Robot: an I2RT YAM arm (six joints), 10 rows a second.
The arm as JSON. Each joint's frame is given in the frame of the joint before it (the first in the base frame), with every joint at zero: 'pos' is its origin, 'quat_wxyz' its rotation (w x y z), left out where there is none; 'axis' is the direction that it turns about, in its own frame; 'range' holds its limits. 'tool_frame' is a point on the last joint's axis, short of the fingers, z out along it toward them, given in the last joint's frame.
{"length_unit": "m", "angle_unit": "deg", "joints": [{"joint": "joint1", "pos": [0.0, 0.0, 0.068], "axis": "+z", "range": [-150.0, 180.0]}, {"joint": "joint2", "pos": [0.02, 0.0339, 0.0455], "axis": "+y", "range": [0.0, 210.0]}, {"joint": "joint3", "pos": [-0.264, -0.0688, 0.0], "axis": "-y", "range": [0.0, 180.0]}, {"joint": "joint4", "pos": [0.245, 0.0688, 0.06], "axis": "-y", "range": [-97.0, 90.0]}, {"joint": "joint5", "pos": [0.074, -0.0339, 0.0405], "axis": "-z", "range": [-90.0, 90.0]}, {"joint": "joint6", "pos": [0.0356, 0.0, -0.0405], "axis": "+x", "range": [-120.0, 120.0]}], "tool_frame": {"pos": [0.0, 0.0, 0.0], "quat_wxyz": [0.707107, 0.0, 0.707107, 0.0]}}
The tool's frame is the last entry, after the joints.
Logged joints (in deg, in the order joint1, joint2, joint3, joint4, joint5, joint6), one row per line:
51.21 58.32 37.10 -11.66 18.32 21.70
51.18 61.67 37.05 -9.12 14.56 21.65
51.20 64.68 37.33 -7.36 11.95 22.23
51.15 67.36 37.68 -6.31 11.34 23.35
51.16 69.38 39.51 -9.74 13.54 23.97
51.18 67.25 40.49 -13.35 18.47 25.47
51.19 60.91 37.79 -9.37 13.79 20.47
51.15 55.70 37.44 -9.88 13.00 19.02
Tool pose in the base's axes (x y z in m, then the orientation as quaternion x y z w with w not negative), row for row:
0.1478 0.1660 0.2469 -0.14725 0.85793 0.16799 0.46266
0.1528 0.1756 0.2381 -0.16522 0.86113 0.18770 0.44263
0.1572 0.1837 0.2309 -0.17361 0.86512 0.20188 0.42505
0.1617 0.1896 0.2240 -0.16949 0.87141 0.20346 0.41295
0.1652 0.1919 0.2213 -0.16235 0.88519 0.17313 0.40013
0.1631 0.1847 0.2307 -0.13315 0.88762 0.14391 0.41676
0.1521 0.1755 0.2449 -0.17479 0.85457 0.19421 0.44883
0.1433 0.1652 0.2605 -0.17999 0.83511 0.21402 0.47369
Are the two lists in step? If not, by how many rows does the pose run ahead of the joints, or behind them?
They are in step.
